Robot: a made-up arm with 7 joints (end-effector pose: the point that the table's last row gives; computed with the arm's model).
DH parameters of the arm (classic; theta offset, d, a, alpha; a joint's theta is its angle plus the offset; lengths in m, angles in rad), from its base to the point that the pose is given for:
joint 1: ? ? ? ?
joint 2: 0 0 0 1.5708
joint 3: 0 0.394 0.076 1.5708
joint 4: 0 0 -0.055 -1.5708
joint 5: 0 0.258 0 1.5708
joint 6: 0 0 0.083 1.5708
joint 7: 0 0 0 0
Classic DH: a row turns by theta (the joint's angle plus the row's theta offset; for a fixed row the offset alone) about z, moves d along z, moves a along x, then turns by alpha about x.
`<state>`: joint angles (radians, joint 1 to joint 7).
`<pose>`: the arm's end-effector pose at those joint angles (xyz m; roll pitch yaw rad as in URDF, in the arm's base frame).
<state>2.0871 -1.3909 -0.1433 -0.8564 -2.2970 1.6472 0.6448</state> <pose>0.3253 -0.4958 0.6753 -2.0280 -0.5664 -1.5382</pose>
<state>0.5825 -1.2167 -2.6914 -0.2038 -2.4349 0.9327 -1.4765</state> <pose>-0.5934 -0.3829 0.4622 1.1045 1.0214 2.6833</pose>
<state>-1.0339 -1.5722 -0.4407 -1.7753 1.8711 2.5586 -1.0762</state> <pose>-0.3783 0.2014 0.5803 0.0678 -0.0910 2.9600</pose>
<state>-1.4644 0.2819 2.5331 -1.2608 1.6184 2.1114 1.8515</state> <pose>0.2343 0.1449 0.8668 -0.2054 1.1122 1.9459</pose>
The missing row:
joint 1: 0 0.265 0 -1.5708
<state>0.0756 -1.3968 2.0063 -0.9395 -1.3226 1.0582 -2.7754</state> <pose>-0.6538 0.2546 0.2771 -0.5579 0.3849 -0.7712</pose>
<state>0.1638 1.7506 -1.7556 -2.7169 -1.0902 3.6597 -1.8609</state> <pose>0.2642 -0.2132 0.2060 -1.7774 0.2729 2.3863</pose>
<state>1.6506 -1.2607 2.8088 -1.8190 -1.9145 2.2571 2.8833</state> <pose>-0.0466 -0.4590 -0.0011 2.4868 -1.1077 -2.1201</pose>
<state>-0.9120 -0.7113 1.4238 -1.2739 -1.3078 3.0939 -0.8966</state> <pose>0.0137 0.4928 0.6543 0.5196 1.1761 1.2583</pose>
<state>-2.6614 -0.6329 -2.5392 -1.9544 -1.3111 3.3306 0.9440</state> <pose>0.2419 0.4095 0.4323 -2.8192 -0.8126 1.1500</pose>
